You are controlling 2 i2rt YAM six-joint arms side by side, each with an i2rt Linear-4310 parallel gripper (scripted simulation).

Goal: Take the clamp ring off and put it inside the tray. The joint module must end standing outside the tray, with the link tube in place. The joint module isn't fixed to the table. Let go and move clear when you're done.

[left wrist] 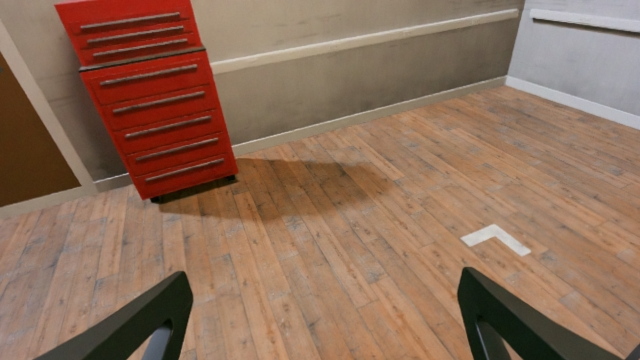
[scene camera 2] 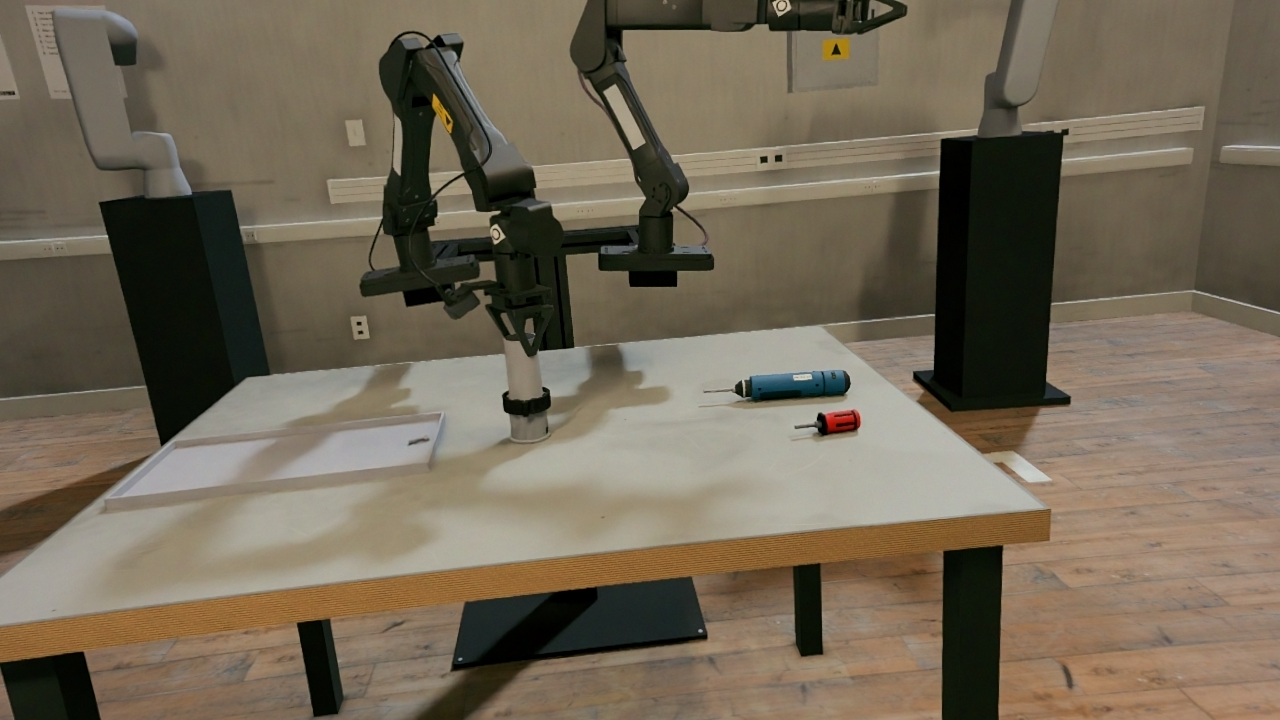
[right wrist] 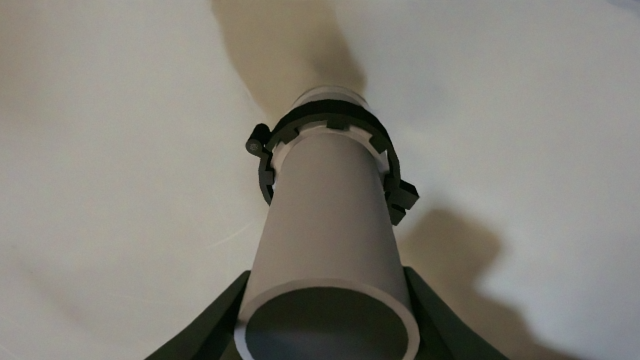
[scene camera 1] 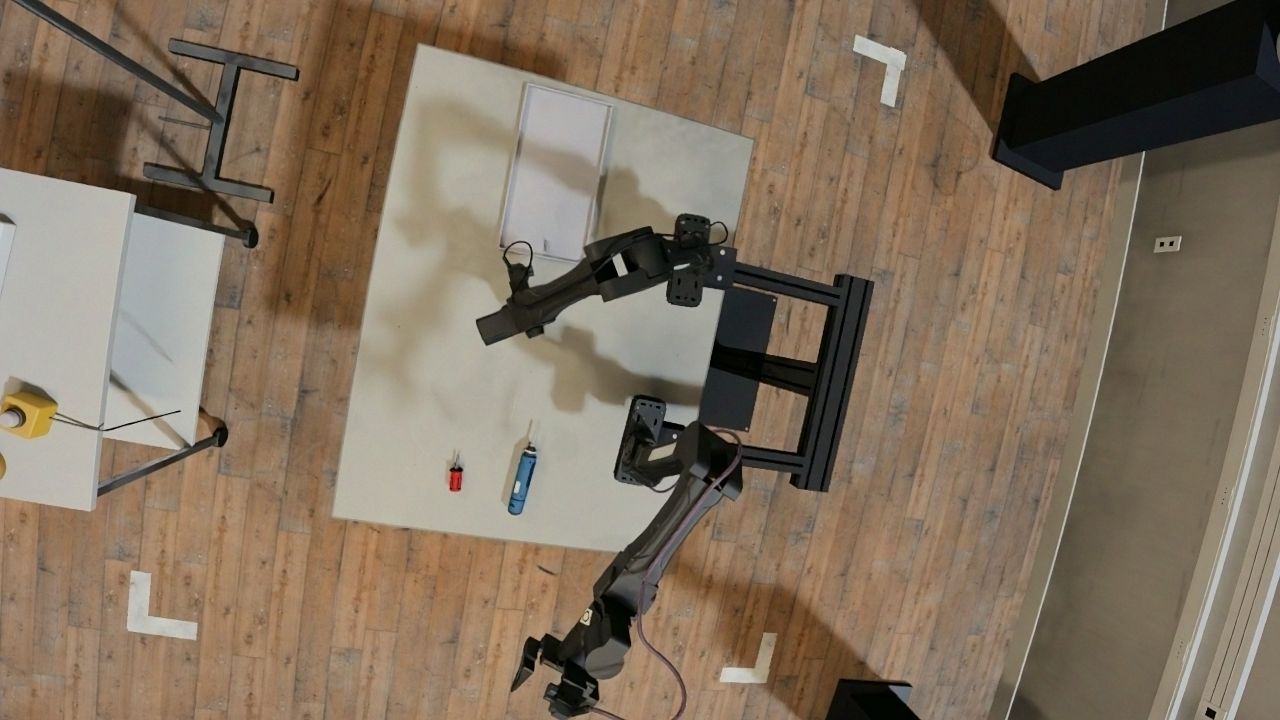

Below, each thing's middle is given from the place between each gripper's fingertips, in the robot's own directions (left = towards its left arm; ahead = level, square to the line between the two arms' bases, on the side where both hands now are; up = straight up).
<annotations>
Right now the black clamp ring [scene camera 2: 535,405] is 80 mm below my right hand. Also, from my right hand: pale link tube [scene camera 2: 523,373] 10 mm to the right, 30 mm below; then white tray [scene camera 2: 286,458] 20 mm ahead, 350 mm to the right, 140 mm below; then grey joint module [right wrist: 335,92] 10 mm to the right, 110 mm below.
The pale link tube lies 170 mm ahead of my left hand [scene camera 1: 536,702], 620 mm to the right of it and 470 mm below it. Round my left hand: white tray (180 mm ahead, 960 mm to the right, 580 mm below); then black clamp ring (160 mm ahead, 610 mm to the right, 520 mm below); then grey joint module (170 mm ahead, 610 mm to the right, 550 mm below).
</annotations>
